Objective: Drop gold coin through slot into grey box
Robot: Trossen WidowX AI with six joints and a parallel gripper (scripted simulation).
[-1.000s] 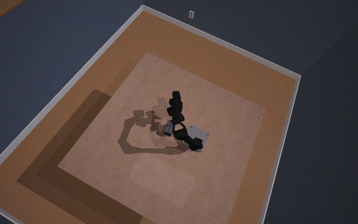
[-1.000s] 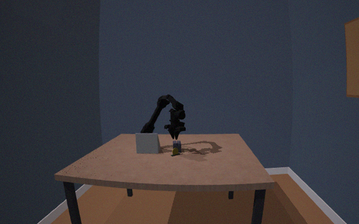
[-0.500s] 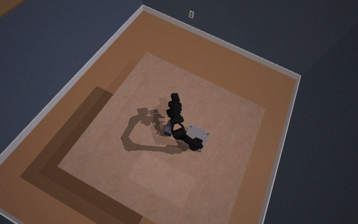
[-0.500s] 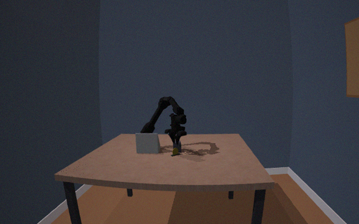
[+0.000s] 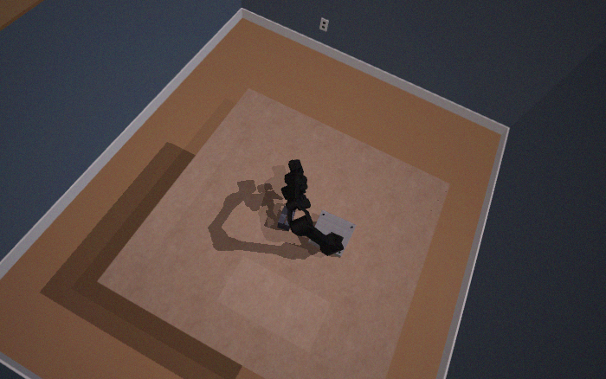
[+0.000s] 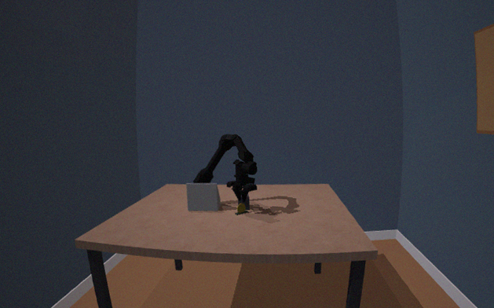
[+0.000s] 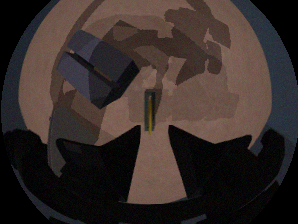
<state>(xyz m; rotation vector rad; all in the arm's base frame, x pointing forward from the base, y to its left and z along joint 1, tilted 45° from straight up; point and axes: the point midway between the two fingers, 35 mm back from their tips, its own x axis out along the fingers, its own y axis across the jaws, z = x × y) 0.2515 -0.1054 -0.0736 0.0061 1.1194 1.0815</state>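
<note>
My gripper tip is 40 mm above the gold coin.
</note>
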